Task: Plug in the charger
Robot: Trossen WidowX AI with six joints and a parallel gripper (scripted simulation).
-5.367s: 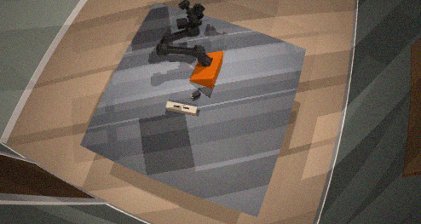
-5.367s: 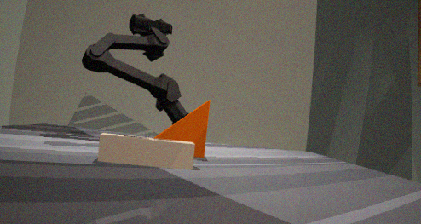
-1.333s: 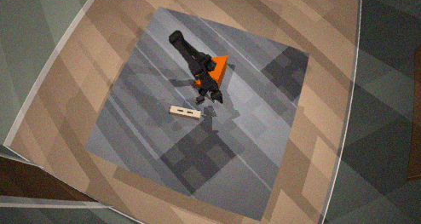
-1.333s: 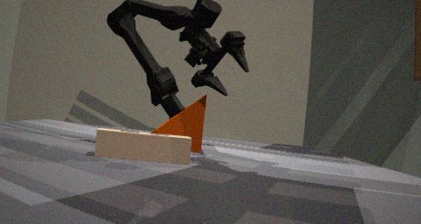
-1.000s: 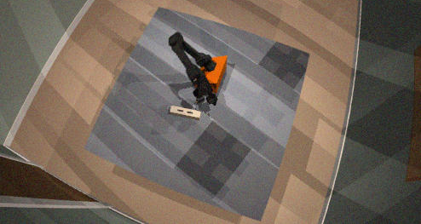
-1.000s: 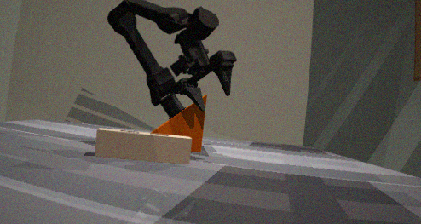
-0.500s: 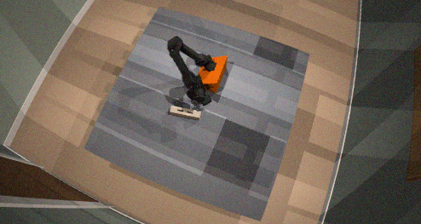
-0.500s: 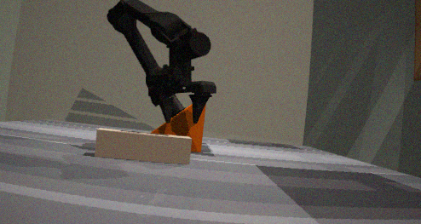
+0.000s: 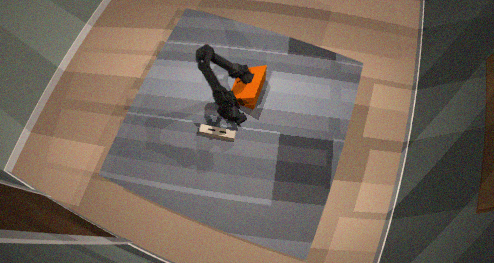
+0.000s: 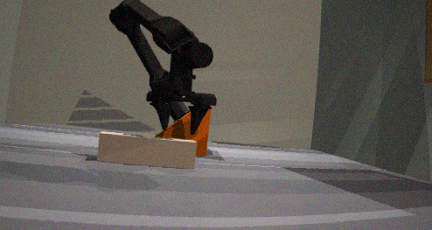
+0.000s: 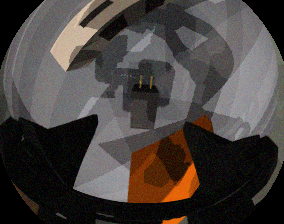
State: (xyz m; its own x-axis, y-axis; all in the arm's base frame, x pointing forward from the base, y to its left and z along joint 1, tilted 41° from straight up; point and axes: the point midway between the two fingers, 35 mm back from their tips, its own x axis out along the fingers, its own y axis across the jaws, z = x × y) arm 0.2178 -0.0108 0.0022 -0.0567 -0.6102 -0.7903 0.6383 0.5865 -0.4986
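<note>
My gripper tip is now 1 cm short of the two-prong charger, 1 cm to the left of it and 4 cm above it.
</note>
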